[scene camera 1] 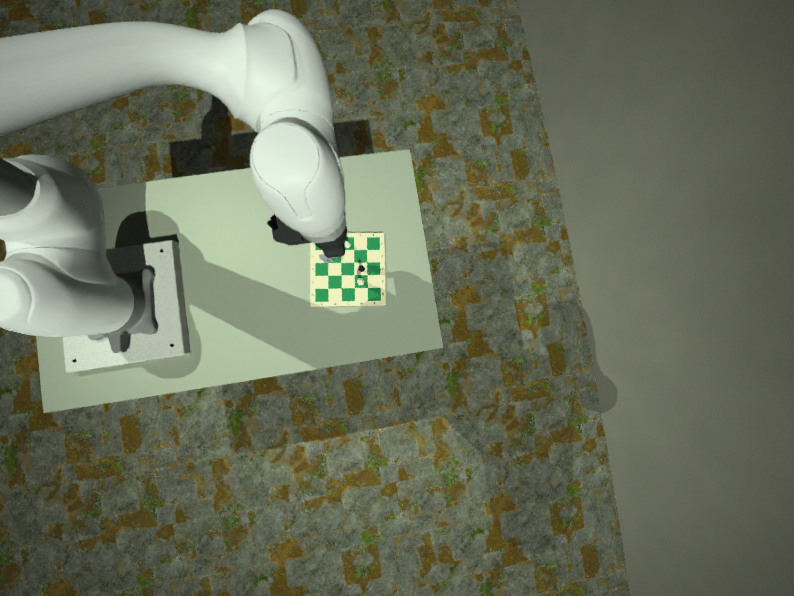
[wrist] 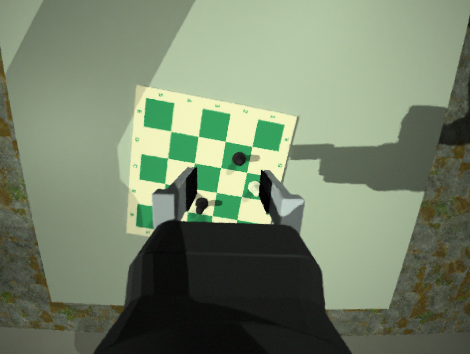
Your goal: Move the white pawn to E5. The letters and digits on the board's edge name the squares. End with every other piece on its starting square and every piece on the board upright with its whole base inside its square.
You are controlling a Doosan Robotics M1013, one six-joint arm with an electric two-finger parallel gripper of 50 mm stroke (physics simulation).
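Where they show: gripper, fingertip midpoint: [wrist: 228, 181]; arm's base, origin of the base link: [scene camera 1: 123, 304].
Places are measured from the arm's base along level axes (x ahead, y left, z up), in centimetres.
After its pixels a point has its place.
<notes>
The chessboard [scene camera 1: 312, 285] {x 51.6, y 0.1, z -2.3 cm} [wrist: 132, 175] {x 62.9, y -6.8, z -2.3 cm} lies on the table. A white piece [scene camera 1: 348, 244] {x 63.4, y 10.6, z -0.3 cm} [wrist: 254, 187] {x 62.7, y 10.9, z -1.1 cm} stands on C1, close beside the right finger in the wrist view. Another white piece [scene camera 1: 360, 280] {x 65.8, y -0.4, z 1.4 cm} stands on B4 in the scene view; the left finger hides it in the wrist view. I cannot tell which white piece is the pawn. The E5 square [scene camera 1: 321, 295] {x 54.0, y -3.1, z -2.3 cm} [wrist: 159, 115] {x 54.2, y -3.0, z -2.3 cm} is a green corner square with no piece on it. My gripper [scene camera 1: 329, 257] {x 58.9, y 6.9, z 10.9 cm} [wrist: 228, 181] {x 58.9, y 6.9, z 10.9 cm} is open and empty above the board.
A black piece [wrist: 239, 158] {x 58.6, y 8.2, z 0.6 cm} stands on D2; the gripper covers it in the scene view. Another black piece [scene camera 1: 361, 268] {x 66.4, y 3.1, z 0.6 cm} [wrist: 201, 204] {x 65.9, y 3.6, z -1.0 cm} stands on B3, near the left finger in the wrist view. The robot's base plate [scene camera 1: 168, 301] {x 12.3, y -0.5, z 0.0 cm} is on the table's left part.
</notes>
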